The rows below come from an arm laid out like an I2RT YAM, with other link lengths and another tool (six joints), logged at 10 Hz.
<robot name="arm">
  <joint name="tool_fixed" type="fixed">
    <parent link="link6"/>
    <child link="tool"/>
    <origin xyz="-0.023 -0.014 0.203" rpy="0 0.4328 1.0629"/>
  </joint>
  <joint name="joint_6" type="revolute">
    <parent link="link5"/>
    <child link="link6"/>
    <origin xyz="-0.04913 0 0.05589" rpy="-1.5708 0 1.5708"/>
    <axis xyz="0 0 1"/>
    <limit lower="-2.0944" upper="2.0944"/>
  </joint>
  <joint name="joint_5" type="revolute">
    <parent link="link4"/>
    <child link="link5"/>
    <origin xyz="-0.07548 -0.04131 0.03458" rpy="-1.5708 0 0"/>
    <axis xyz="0 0 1"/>
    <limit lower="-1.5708" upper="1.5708"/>
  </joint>
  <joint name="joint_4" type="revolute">
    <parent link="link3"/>
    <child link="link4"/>
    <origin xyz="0.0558 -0.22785 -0.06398" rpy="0 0 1.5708"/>
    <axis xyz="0 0 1"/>
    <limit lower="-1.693" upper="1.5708"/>
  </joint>
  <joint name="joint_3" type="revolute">
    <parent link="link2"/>
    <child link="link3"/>
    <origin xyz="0 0.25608 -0.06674" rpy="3.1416 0 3.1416"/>
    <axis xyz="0 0 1"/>
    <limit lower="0" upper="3.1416"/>
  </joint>
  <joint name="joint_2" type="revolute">
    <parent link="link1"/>
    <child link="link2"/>
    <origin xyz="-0.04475 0.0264 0.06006" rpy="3.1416 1.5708 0"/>
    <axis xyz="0 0 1"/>
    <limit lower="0" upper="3.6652"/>
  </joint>
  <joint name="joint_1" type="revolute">
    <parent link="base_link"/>
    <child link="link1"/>
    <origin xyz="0 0 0.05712" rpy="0 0 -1.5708"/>
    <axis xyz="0 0 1"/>
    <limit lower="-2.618" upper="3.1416"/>
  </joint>
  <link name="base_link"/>
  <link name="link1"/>
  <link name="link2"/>
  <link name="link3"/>
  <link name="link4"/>
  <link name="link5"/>
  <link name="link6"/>
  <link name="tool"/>
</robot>
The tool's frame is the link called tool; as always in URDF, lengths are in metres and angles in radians.
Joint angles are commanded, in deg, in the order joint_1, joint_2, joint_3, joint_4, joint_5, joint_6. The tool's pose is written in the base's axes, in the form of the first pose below.
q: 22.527 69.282 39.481 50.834 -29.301 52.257
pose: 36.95 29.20 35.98 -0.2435 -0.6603 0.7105 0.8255 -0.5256 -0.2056
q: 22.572 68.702 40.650 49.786 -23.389 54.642
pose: 38.59 27.49 37.33 -0.2752 -0.6838 0.6758 0.7725 -0.5757 -0.2679
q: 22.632 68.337 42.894 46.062 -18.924 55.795
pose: 40.04 26.22 37.96 -0.2913 -0.6868 0.6659 0.7215 -0.6148 -0.3184
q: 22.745 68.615 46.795 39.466 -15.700 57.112
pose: 41.49 25.52 37.97 -0.2749 -0.6834 0.6763 0.6698 -0.6408 -0.3751
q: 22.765 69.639 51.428 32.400 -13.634 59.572
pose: 42.76 25.24 37.74 -0.2328 -0.6901 0.6852 0.6203 -0.6480 -0.4419
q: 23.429 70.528 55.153 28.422 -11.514 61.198
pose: 43.43 25.24 38.44 -0.2194 -0.7014 0.6781 0.5913 -0.6485 -0.4795
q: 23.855 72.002 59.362 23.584 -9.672 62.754
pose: 44.33 25.25 38.61 -0.1975 -0.7066 0.6795 0.5536 -0.6524 -0.5176
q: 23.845 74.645 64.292 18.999 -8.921 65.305
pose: 45.50 25.53 38.59 -0.1598 -0.7209 0.6744 0.5166 -0.6432 -0.5652
